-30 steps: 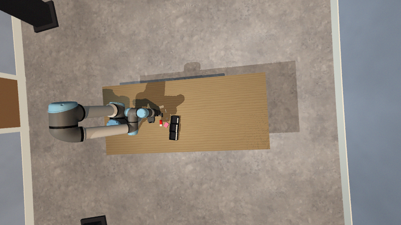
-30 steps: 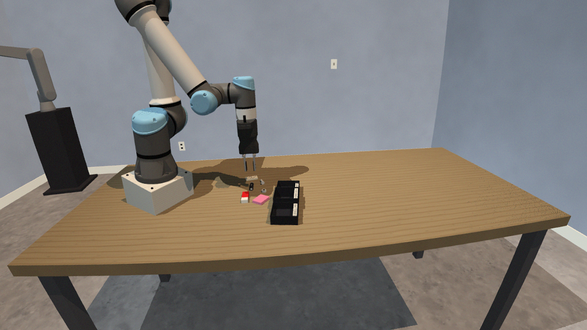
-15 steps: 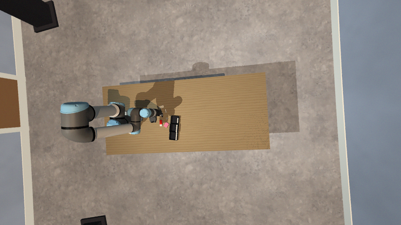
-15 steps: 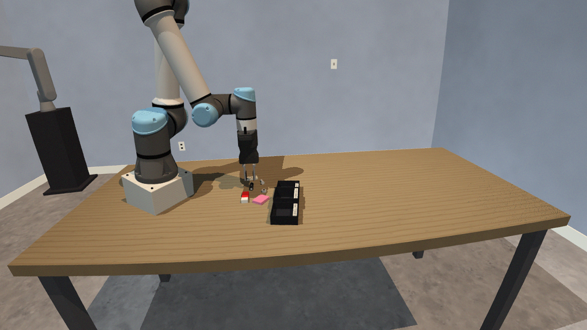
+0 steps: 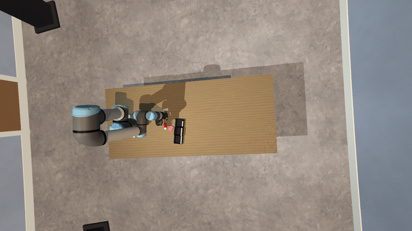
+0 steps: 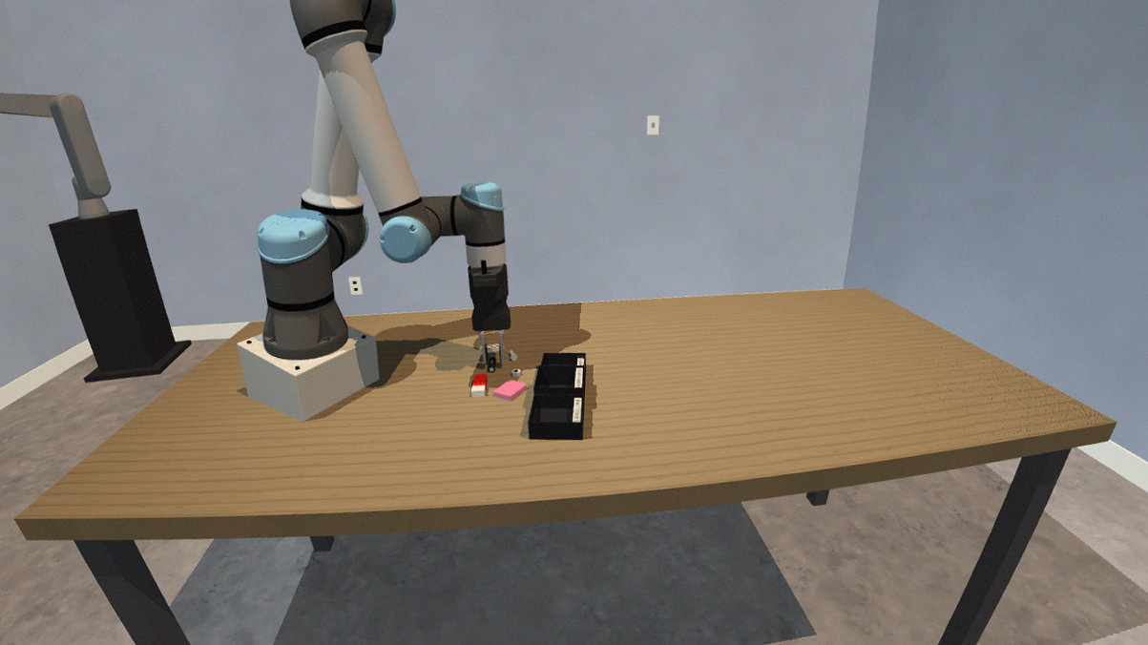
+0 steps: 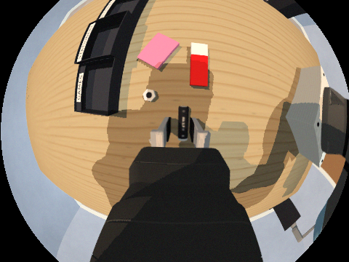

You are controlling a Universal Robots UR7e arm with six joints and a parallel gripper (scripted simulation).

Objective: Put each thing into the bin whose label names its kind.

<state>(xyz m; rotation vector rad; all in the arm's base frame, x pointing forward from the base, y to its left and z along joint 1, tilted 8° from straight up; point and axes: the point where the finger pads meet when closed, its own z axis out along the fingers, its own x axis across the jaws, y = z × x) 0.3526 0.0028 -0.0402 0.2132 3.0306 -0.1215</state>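
The black battery lies 20 mm below my hand. The rest, counted from my hand: white domino (90 mm to the left, 30 mm below); hex nut (40 mm ahead, 50 mm to the right, 30 mm below); screw (40 mm ahead, 30 mm to the left, 30 mm below).
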